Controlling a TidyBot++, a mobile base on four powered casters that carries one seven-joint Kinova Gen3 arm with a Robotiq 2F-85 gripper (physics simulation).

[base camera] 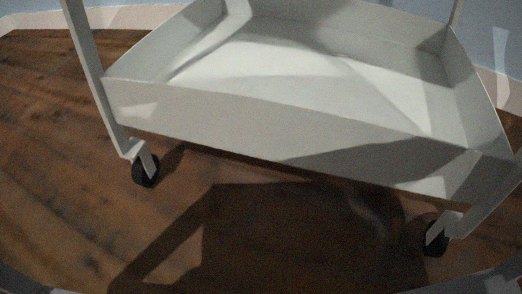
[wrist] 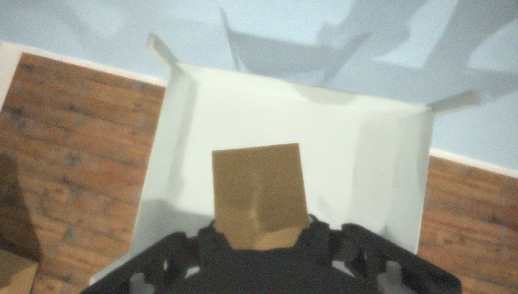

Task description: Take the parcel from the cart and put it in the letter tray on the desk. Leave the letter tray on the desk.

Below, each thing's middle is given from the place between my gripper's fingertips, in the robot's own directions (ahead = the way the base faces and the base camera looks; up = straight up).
I see the tan cardboard parcel (wrist: 259, 196) 20 mm ahead of my hand and 20 mm above it.
